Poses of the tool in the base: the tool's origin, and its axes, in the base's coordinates. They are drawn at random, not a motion.
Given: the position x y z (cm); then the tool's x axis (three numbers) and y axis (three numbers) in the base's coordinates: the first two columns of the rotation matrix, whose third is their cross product.
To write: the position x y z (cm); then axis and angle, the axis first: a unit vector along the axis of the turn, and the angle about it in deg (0 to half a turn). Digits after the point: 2 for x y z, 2 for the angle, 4 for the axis.
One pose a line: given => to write
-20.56, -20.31, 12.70, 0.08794, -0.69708, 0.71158, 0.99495, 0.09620, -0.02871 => -20.56, -20.31, 12.70, -0.3702, -0.3806, -0.8474, 93.26
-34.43, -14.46, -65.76, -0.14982, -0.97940, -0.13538, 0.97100, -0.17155, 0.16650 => -34.43, -14.46, -65.76, 0.1386, -0.0258, -0.9900, 99.92
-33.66, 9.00, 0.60, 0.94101, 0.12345, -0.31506, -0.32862, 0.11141, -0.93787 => -33.66, 9.00, 0.60, -0.9667, 0.1178, 0.2272, 84.32
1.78, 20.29, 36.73, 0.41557, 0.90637, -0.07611, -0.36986, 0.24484, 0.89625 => 1.78, 20.29, 36.73, 0.6210, 0.4541, 0.6389, 87.21
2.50, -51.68, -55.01, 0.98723, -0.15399, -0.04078, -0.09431, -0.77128, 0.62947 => 2.50, -51.68, -55.01, 0.9964, -0.0700, -0.0477, 141.26
